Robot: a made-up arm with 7 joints.
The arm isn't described. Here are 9 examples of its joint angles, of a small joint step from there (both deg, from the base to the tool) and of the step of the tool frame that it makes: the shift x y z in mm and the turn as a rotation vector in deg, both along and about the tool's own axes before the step.
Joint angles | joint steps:
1: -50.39 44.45 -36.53 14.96 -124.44 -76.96 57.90 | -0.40 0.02 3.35 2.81 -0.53 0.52 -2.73
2: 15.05 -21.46 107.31 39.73 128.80 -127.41 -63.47 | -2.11 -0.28 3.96 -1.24 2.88 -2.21 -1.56
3: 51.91 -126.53 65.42 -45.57 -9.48 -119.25 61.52 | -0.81 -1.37 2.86 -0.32 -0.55 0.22 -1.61
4: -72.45 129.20 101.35 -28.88 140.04 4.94 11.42 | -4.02 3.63 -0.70 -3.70 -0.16 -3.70 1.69
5: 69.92 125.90 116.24 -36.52 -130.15 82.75 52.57 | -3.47 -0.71 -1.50 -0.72 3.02 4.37 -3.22
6: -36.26 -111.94 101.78 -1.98 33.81 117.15 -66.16 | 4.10 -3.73 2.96 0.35 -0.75 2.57 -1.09
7: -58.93 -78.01 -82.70 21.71 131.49 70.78 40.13 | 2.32 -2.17 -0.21 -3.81 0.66 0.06 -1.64
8: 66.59 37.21 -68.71 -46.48 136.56 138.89 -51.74 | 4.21 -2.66 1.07 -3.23 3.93 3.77 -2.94
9: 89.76 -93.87 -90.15 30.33 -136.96 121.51 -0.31 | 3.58 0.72 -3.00 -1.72 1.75 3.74 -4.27
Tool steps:
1: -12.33 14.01 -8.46 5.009 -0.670 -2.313
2: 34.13 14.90 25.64 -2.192 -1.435 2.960
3: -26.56 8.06 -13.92 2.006 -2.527 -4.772
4: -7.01 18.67 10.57 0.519 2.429 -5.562
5: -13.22 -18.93 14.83 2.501 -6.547 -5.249
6: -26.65 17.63 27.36 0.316 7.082 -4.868
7: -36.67 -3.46 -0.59 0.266 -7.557 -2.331
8: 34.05 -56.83 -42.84 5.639 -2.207 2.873
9: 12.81 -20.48 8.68 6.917 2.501 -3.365
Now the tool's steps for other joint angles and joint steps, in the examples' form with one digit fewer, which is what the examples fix.
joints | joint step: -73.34 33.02 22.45 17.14 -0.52 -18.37 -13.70 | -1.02 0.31 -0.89 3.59 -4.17 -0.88 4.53
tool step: -28.5 -31.8 -24.6 1.47 -3.30 3.12
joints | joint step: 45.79 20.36 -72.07 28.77 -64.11 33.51 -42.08 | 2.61 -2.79 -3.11 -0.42 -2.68 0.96 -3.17
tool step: -11.4 -13.9 -15.4 -0.20 -1.13 -2.20
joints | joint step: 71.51 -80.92 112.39 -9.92 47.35 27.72 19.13 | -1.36 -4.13 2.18 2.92 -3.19 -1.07 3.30
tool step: -42.2 34.5 -14.6 -5.15 -1.14 10.61
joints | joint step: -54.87 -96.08 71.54 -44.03 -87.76 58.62 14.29 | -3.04 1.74 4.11 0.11 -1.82 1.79 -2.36
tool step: 9.9 16.1 -13.9 1.17 -0.14 5.34
